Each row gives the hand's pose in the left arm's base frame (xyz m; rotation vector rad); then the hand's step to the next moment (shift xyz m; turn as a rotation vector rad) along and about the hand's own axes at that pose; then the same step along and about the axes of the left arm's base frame.
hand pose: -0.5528 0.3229 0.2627 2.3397 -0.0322 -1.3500
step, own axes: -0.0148 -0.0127 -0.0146 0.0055 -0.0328 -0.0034
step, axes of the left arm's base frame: 0.0019 0.0202 0.0136 -0.0006 0.0296 -0.0155
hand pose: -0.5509 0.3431 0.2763 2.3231 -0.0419 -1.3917
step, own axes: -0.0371 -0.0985 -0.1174 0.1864 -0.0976 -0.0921
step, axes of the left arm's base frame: 0.0623 0.1388 0.0414 0.1519 0.0754 -0.1549
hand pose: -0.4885 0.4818 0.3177 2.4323 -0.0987 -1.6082
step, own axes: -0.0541 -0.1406 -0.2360 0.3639 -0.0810 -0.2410
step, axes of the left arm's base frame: 0.1851 0.1814 0.1060 0.3598 0.0497 -0.2552
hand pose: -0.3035 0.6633 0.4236 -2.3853 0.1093 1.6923
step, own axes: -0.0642 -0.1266 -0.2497 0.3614 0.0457 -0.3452
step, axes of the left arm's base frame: 0.2323 0.0652 0.1558 0.4320 -0.0964 -0.2365
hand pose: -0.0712 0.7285 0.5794 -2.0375 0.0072 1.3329
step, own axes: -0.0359 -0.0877 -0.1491 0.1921 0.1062 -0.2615
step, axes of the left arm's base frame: 0.1346 -0.0274 0.1111 0.2629 -0.1562 -0.1518
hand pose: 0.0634 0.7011 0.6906 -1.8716 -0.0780 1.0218
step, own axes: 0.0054 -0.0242 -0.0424 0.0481 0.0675 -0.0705
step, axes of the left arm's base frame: 0.0407 -0.0150 0.0230 0.0547 -0.0644 -0.0685
